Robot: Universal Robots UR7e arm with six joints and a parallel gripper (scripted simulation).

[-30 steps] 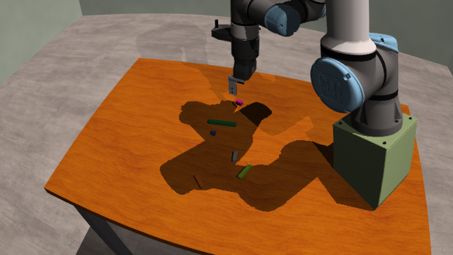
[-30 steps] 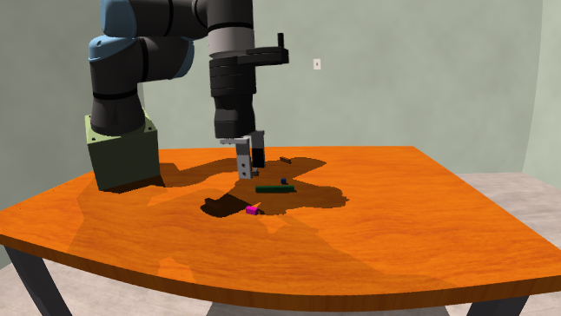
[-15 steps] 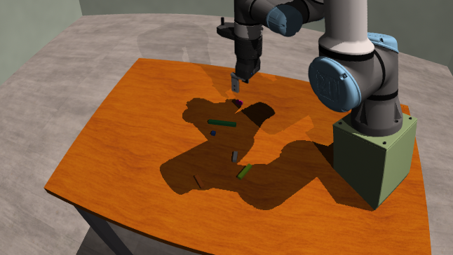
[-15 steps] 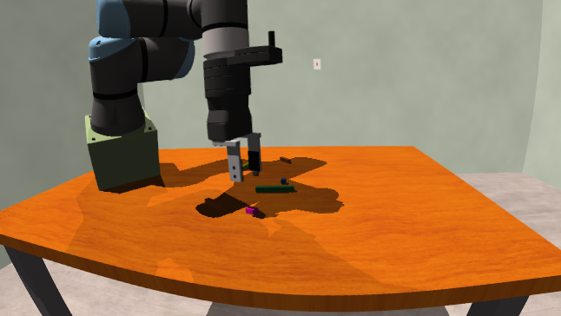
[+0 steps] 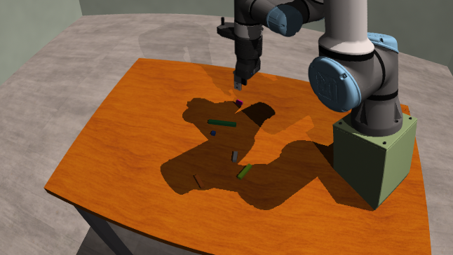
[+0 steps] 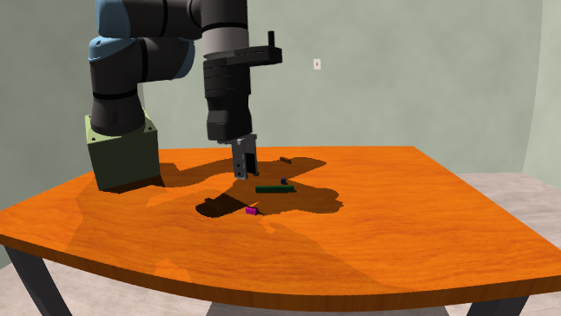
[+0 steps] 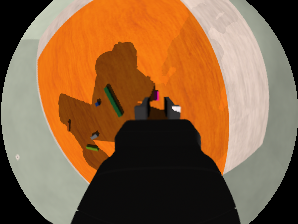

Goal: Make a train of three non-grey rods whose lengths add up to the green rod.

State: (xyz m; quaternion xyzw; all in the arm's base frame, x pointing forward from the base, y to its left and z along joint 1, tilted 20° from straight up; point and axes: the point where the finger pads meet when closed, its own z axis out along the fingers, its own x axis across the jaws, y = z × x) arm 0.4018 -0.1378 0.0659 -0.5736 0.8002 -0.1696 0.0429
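My gripper is now 8 cm above the magenta rod. Round my hand: green rod 3 cm ahead, 10 cm to the left, 8 cm below; blue rod 4 cm ahead, 14 cm to the left, 8 cm below; grey rod 4 cm behind, 21 cm to the left, 8 cm below.
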